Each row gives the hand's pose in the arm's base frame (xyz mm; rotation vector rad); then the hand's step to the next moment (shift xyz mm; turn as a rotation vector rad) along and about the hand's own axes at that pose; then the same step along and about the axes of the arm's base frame.
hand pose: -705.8 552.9 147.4 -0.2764 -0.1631 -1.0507
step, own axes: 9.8 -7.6 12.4 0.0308 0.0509 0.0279
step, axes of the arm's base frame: -1.8 -8.0 15.5 0.0594 0.0066 0.0272
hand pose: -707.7 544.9 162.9 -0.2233 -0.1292 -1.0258
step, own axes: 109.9 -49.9 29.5 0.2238 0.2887 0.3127
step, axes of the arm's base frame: 13.6 -109.1 57.9 0.3620 0.0341 0.3147
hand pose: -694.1 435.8 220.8 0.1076 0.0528 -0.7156
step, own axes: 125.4 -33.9 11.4 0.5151 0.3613 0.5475
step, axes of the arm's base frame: 72.4 -108.5 -2.1 0.6319 -0.1287 0.5289
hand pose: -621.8 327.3 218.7 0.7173 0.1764 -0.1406
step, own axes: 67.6 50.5 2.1 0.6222 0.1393 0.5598
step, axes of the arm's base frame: 75.7 31.7 19.8 0.6961 -0.3095 0.3736
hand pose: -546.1 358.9 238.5 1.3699 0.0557 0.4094
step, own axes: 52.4 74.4 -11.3 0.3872 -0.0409 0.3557
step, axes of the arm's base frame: 26.8 37.6 79.2 0.4673 -0.2174 0.1119
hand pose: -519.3 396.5 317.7 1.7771 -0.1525 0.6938
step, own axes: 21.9 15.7 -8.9 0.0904 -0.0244 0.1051
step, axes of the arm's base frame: 7.6 8.3 26.0 0.1239 -0.0660 0.0102
